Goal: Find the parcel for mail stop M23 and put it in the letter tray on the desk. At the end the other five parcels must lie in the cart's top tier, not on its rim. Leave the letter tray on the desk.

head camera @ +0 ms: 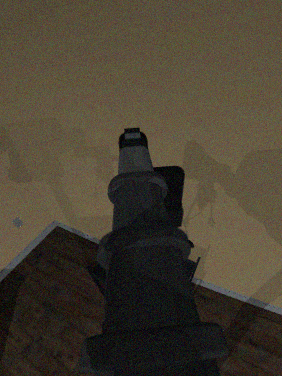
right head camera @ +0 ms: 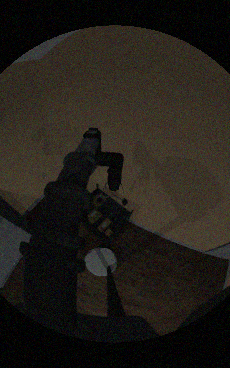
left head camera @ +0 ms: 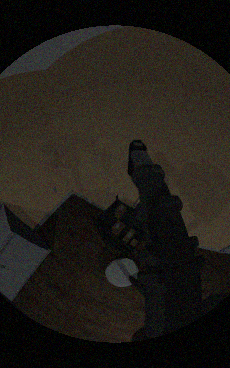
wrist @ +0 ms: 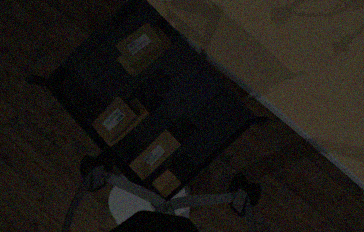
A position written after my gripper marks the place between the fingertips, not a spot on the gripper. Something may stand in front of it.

I see my gripper [wrist: 171, 176] and a dark three-tier cart [left head camera: 106, 219].
The dark three-tier cart is seen too in the right head camera view [right head camera: 109, 208] and in the wrist view [wrist: 184, 94].
